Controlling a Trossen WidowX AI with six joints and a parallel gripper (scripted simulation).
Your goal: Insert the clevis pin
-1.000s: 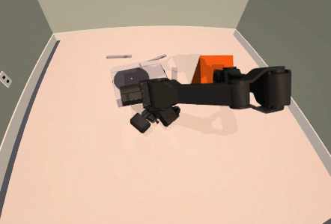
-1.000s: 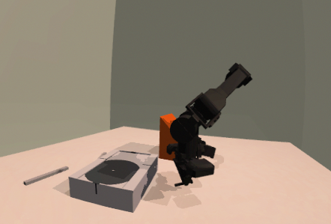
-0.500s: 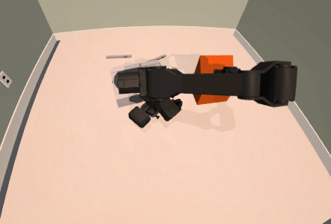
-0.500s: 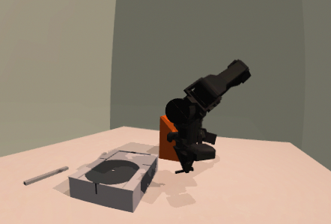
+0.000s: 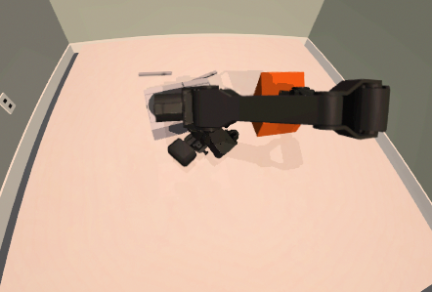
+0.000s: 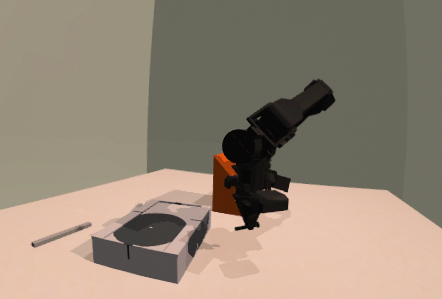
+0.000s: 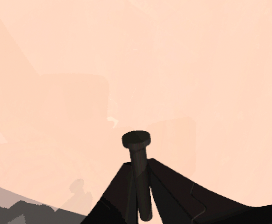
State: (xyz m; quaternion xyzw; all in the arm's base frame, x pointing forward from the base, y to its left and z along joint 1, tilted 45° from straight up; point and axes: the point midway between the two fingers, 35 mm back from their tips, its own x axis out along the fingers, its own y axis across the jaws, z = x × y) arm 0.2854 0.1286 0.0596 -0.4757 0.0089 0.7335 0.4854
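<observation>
The dark flat disc is 20 cm to the right of my gripper tip, 9 cm ahead of it and 1 cm below it. From my gripper tip the other things lie so: steel clevis pin (1 cm to the right); steel tray (20 cm to the right, 5 cm ahead, 2 cm below); thin grey bar (42 cm to the right, 17 cm ahead, 6 cm below).
</observation>
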